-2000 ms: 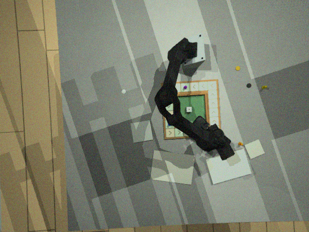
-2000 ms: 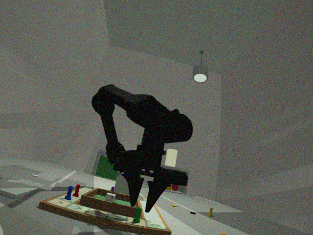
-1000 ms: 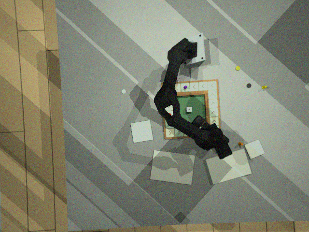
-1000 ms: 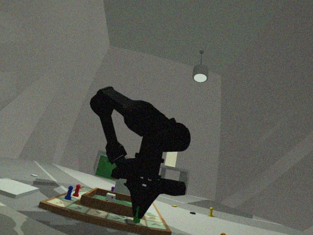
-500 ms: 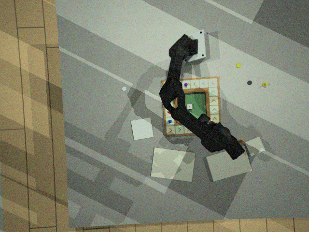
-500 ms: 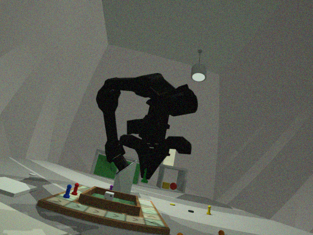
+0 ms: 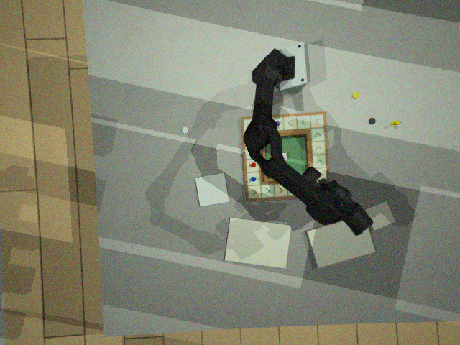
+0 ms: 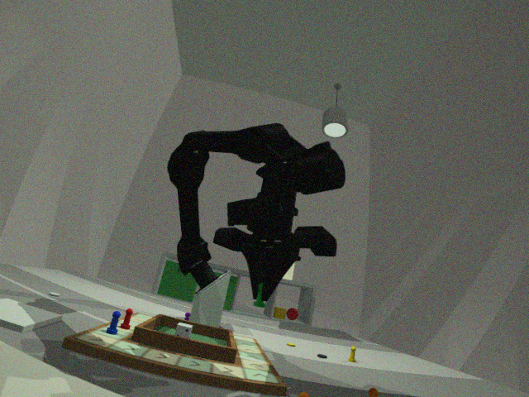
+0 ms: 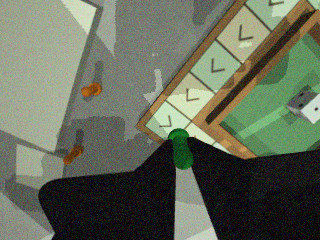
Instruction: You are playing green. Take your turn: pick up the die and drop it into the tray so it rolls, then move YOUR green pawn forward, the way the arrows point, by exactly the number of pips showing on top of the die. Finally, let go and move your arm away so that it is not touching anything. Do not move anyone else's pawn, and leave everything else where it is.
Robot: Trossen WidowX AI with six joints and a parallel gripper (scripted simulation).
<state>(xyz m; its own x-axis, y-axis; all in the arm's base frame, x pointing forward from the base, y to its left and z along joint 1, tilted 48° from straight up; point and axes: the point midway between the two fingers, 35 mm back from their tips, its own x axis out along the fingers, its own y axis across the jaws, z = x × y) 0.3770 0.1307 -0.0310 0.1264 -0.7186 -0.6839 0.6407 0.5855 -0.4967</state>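
The green pawn lies 10 mm above my gripper tip. From my gripper tip the other things lie so: green tray (110 mm below, 110 mm behind, 100 mm to the right); blue pawn (210 mm to the right, 90 mm below, 40 mm behind); white die (110 mm to the right, 110 mm behind, 90 mm below).
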